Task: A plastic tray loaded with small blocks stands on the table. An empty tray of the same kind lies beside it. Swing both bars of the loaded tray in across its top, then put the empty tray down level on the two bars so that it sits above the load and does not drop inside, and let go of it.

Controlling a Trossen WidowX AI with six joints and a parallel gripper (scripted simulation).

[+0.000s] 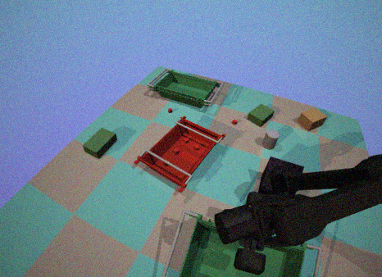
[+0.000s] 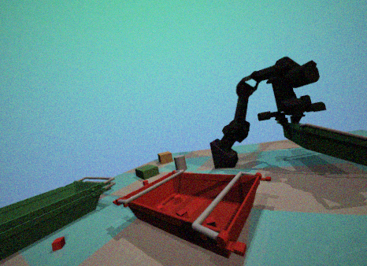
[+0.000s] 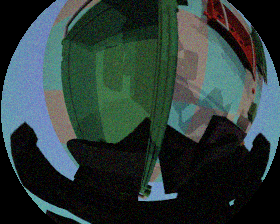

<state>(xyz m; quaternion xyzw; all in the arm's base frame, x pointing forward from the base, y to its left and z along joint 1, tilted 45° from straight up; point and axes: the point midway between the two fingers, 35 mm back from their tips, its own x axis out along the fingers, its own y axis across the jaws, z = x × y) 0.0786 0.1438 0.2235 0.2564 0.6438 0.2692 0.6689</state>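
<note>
My gripper tip is now 8 cm to the right of the green tray and 1 cm above it. The rest, counted from my gripper tip: grey cylinder (4 cm behind, 48 cm to the right, 6 cm below); then small red block (45 cm ahead, 52 cm to the right, 9 cm below); then red cube (14 cm ahead, 56 cm to the right, 9 cm below).
</note>
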